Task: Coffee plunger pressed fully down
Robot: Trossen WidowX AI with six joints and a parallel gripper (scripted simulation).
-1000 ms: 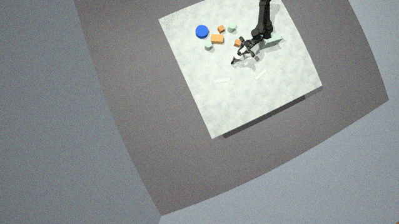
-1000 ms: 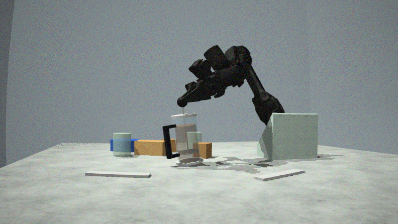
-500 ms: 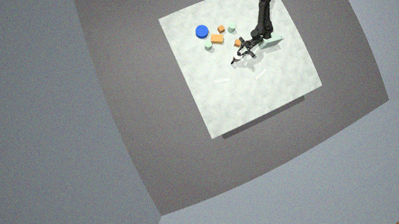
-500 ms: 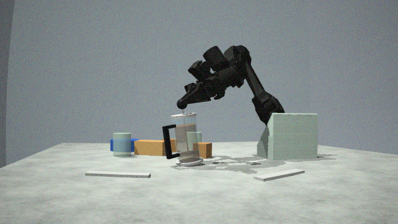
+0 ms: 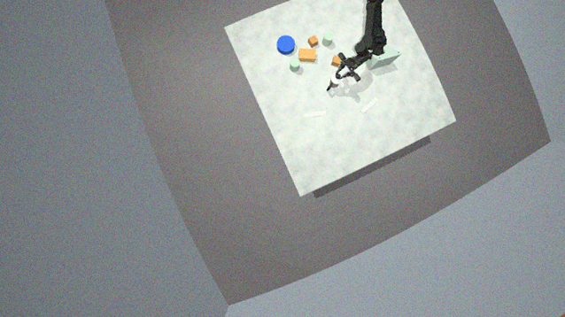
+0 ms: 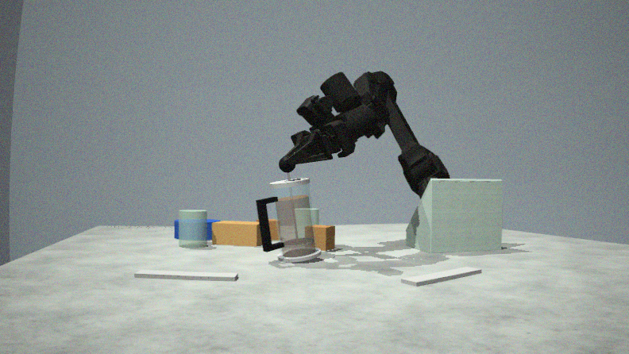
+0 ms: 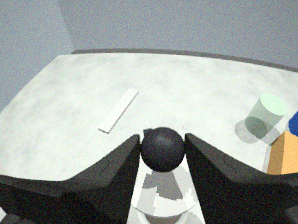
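Now: gripper tip 1 cm past the coffee press and 9 cm above it. Also, from my gripper tip: blue disc: 13 cm ahead, 39 cm to the right, 16 cm below.
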